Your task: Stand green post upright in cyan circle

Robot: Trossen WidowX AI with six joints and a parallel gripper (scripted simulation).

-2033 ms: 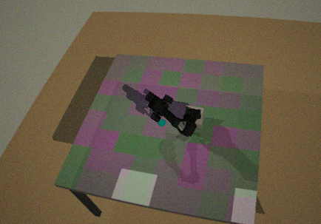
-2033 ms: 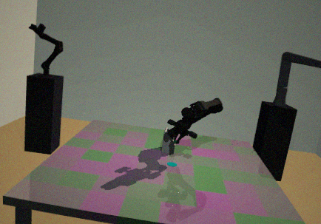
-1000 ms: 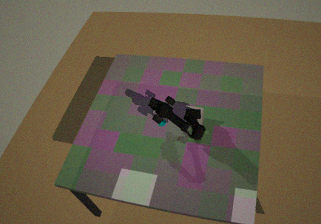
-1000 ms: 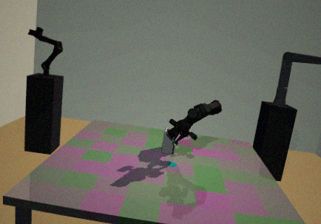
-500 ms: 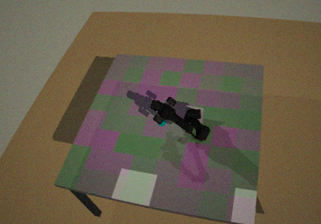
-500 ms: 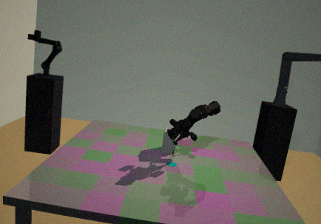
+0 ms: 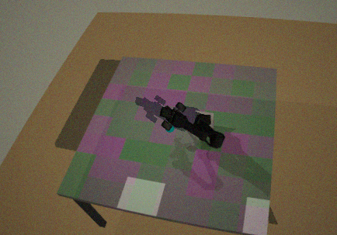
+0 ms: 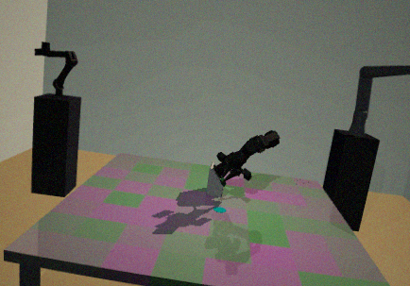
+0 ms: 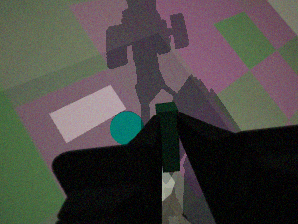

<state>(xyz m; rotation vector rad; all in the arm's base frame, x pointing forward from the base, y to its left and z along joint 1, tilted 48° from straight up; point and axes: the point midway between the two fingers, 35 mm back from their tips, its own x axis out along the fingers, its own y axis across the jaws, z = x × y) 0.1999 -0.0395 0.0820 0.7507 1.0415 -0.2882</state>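
Now: the cyan circle 2 cm ahead of my gripper tip and 14 cm below it. Round my gripper tip: green post 2 cm behind, 2 cm below.
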